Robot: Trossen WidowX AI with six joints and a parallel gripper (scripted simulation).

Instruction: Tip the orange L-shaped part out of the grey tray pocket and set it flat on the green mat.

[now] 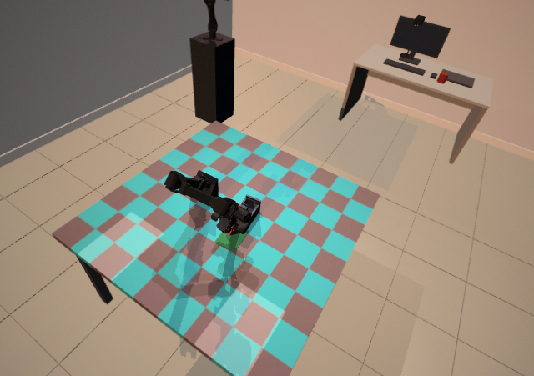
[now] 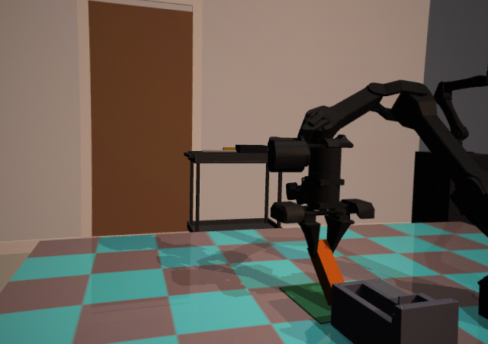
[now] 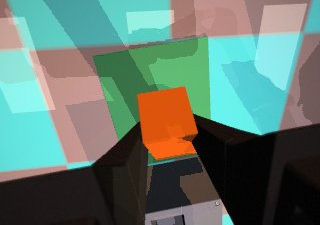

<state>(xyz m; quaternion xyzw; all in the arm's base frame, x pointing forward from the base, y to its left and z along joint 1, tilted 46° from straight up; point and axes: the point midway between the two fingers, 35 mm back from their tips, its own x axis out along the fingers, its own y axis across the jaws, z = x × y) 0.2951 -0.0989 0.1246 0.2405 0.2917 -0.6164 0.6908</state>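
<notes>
Right now the orange L-shaped part is 30 mm to the left of my gripper tip, 30 mm below it and 20 mm behind it. The rest, counted from my gripper tip: green mat: 90 mm below, 20 mm to the left.
</notes>
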